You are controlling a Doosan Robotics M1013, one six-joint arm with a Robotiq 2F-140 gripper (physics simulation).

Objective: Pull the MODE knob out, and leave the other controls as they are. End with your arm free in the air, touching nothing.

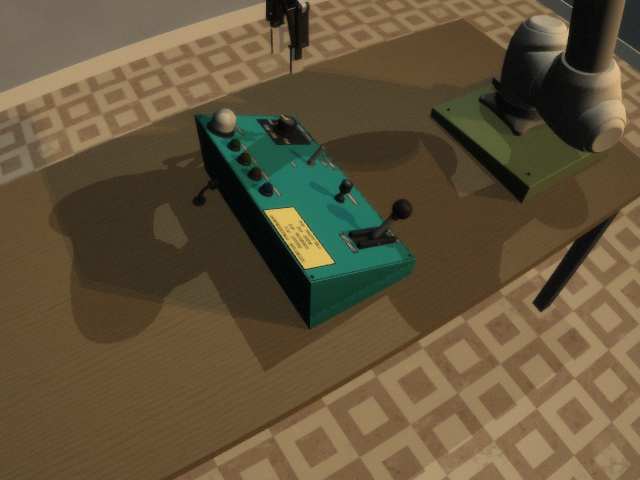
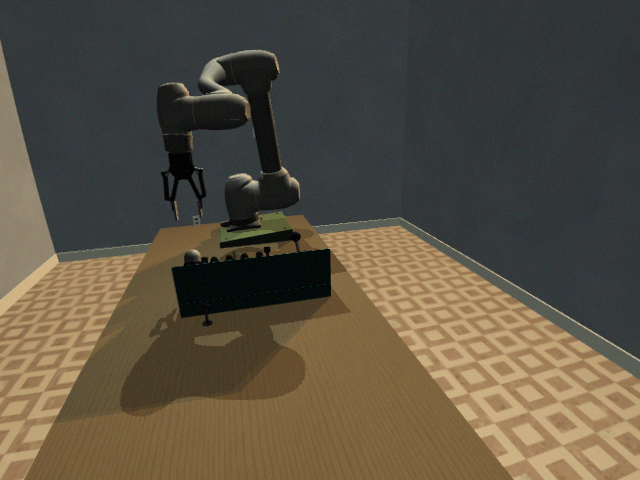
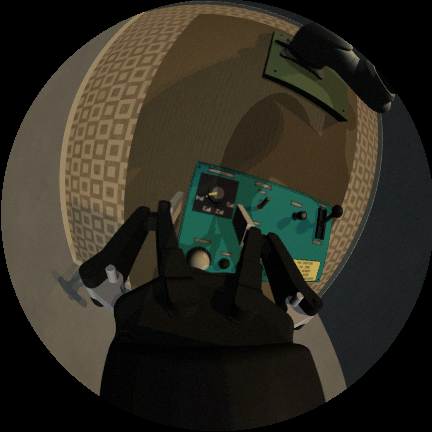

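The teal control box stands on the table. A round dial knob with a pale pointer sits on a black plate at one end. A small black knob on a stem stands between a toggle and a ball-topped lever. The labels are too small to tell which knob is MODE. My gripper is partly open and empty, pointing down in the air above the dial's end, touching nothing.
A white dome and several small round buttons line the box's high edge. A dark hooked part sticks out behind it. A yellow label lies on top. The arm's green base plate is nearby.
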